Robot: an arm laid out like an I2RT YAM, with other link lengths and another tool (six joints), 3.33 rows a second.
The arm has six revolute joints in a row. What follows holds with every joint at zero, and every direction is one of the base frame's.
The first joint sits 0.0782 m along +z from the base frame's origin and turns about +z.
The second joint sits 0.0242 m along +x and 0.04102 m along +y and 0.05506 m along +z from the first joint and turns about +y.
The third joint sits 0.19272 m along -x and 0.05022 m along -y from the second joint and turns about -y.
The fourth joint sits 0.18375 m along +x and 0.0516 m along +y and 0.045 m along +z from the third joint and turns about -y.
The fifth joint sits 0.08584 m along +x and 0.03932 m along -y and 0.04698 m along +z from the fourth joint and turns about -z.
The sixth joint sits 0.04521 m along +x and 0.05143 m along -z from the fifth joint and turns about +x.
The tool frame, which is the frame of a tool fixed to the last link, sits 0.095 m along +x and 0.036 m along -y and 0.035 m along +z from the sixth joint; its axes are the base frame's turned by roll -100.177, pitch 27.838 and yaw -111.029 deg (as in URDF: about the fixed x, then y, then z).
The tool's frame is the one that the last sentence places.
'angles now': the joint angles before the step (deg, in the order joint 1, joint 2, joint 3, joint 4, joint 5, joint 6). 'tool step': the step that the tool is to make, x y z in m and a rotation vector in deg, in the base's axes. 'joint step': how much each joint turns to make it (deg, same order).
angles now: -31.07 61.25 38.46 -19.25 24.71 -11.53
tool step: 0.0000 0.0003 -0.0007 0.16 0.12 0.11
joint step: -0.01 0.01 -0.01 -0.16 -0.14 -0.03
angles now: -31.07 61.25 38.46 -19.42 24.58 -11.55
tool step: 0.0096 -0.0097 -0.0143 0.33 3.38 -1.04
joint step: -0.02 8.04 2.21 2.94 1.74 -0.39
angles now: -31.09 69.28 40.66 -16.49 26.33 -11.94
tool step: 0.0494 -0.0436 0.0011 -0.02 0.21 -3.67
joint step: -1.05 22.74 19.56 2.08 1.92 2.01
